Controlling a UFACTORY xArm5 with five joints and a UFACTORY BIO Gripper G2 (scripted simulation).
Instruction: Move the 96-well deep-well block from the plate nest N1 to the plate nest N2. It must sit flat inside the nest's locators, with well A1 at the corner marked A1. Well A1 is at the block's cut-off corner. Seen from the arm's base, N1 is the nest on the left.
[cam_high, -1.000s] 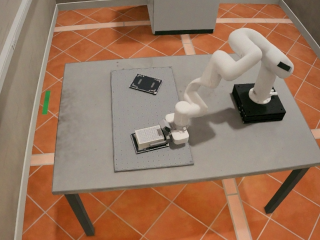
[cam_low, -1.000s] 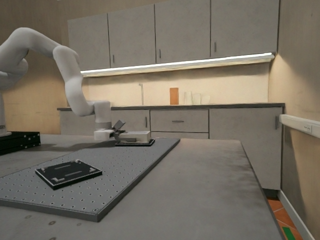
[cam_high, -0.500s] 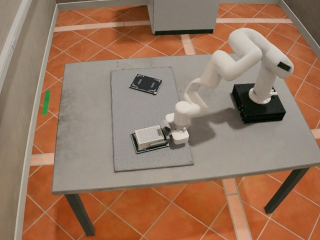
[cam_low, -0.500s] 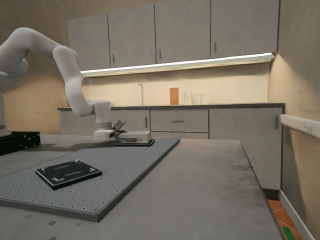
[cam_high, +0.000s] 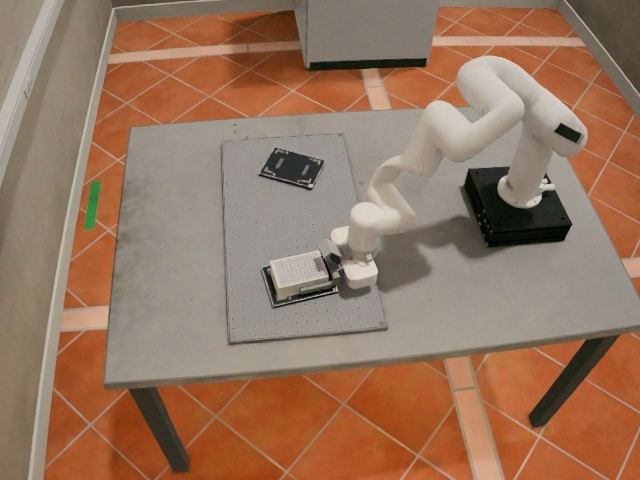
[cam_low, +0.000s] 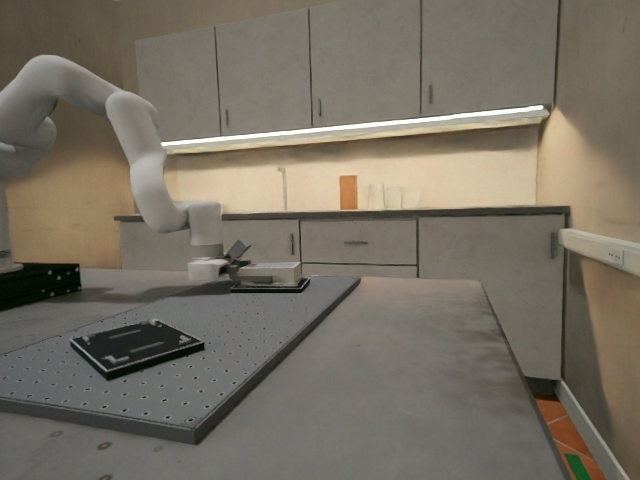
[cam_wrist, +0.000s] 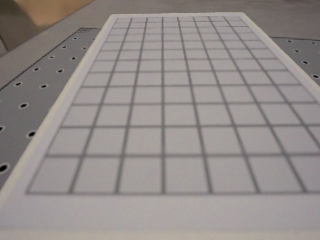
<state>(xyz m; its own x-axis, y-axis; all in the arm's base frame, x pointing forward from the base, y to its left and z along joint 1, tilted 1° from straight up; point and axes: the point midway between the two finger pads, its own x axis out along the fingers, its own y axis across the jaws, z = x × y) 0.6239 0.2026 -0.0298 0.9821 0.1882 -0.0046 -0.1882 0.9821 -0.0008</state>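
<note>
The black plate nest N1 lies 2 cm below my hand and 1 cm ahead of it. The rest, counted from my hand: black plate nest N2: 40 cm to the right, 2 cm below, 1 cm behind; white 96-well deep-well block: 1 cm ahead.
</note>
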